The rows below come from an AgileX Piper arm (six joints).
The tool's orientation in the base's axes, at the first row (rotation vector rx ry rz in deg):
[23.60 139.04 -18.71]
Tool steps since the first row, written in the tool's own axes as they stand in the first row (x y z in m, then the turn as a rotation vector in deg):
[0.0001 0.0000 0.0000 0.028 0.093 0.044]
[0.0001 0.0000 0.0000 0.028 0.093 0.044]
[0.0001 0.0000 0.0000 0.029 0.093 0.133]
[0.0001 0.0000 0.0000 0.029 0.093 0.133]
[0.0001 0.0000 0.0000 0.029 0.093 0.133]
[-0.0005 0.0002 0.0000 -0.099 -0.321 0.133]
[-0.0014 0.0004 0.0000 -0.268 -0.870 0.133]
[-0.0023 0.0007 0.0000 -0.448 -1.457 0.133]
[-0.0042 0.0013 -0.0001 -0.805 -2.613 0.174]
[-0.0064 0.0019 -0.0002 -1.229 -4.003 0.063]
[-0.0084 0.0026 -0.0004 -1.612 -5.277 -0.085]
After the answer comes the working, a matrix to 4 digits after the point.
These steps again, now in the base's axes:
[-0.0001 0.0000 -0.0001 0.038 0.077 -0.063]
[-0.0001 0.0000 -0.0001 0.038 0.077 -0.063]
[-0.0001 0.0000 -0.0001 0.087 0.048 -0.132]
[-0.0001 0.0000 -0.0001 0.087 0.048 -0.132]
[-0.0001 0.0000 -0.0001 0.087 0.048 -0.132]
[0.0004 0.0001 0.0003 0.029 -0.360 0.003]
[0.0012 0.0001 0.0008 -0.050 -0.901 0.182]
[0.0020 0.0002 0.0014 -0.134 -1.478 0.372]
[0.0035 0.0003 0.0026 -0.275 -2.630 0.717]
[0.0053 0.0005 0.0040 -0.538 -3.961 1.250]
[0.0070 0.0008 0.0053 -0.809 -5.164 1.771]

The tool's axes in the first row as the columns of a matrix, in the base's axes (rounded; the answer above uses it unrounded):
[-0.7416 0.3708 0.5591]
[0.2099 0.9197 -0.3317]
[-0.6372 -0.1287 -0.7599]

